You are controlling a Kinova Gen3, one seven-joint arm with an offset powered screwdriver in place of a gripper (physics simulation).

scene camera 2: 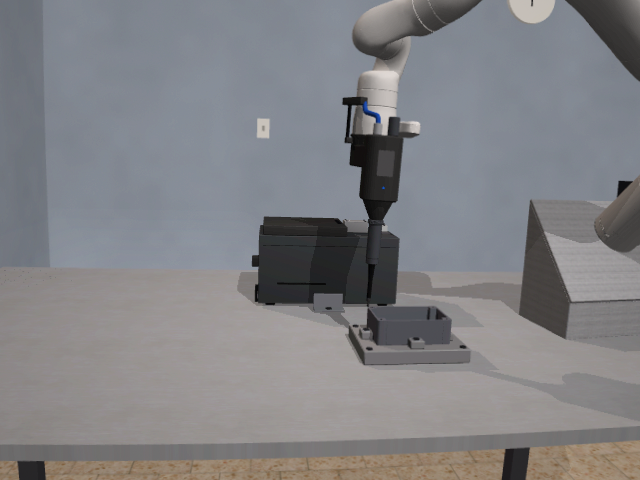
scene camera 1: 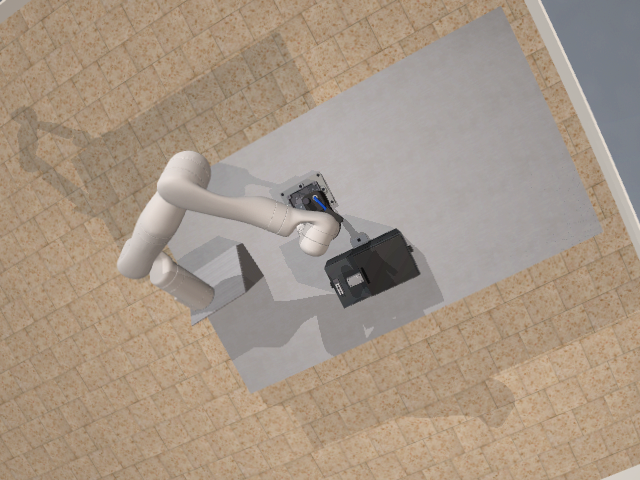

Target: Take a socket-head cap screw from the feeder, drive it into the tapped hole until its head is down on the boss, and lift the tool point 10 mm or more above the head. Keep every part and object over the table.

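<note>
The black screw feeder (scene camera 1: 388,262) (scene camera 2: 305,266) stands on the table, with a small light plate (scene camera 1: 355,280) on its top. A grey open box-shaped part (scene camera 2: 413,332) with corner bosses sits on a flat fixture plate (scene camera 2: 418,356) (scene camera 1: 320,180). My screwdriver (scene camera 2: 369,300) points straight down, its thin tip at the back left corner boss of the part, at or just above the rim. The small gap there is hard to judge. No screw can be made out at the tip or in the boss. In scene camera 1 the tool body hides the tip and much of the part.
A small grey bracket (scene camera 2: 328,301) (scene camera 1: 358,239) stands by the feeder's side, left of the fixture in scene camera 2. The wedge-shaped arm mount (scene camera 1: 223,268) (scene camera 2: 547,279) stands to the right in scene camera 2. The table's near edge (scene camera 2: 258,449) runs across the front.
</note>
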